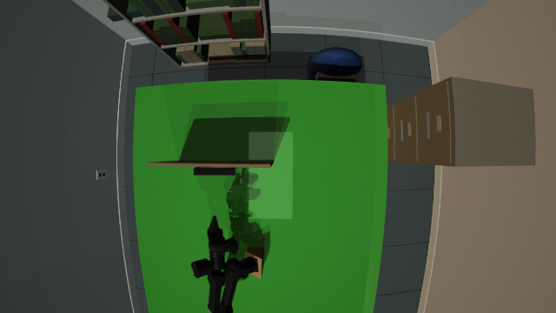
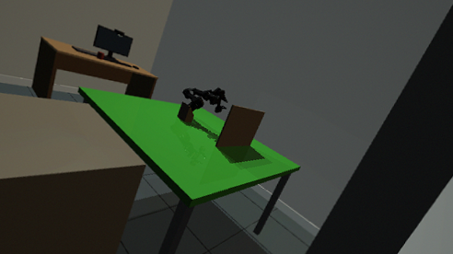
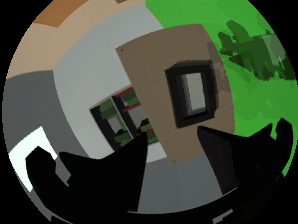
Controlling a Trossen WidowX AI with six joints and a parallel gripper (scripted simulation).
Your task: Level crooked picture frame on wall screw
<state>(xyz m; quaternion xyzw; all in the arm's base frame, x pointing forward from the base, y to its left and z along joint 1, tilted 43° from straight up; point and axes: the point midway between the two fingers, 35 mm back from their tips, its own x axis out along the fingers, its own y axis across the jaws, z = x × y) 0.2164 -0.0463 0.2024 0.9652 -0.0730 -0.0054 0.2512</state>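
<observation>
Right now my gripper tip is 180 mm short of the picture frame and 90 mm above it. Round my gripper tip: brown wall board (190 mm ahead, 100 mm below, 10 mm to the left).
</observation>
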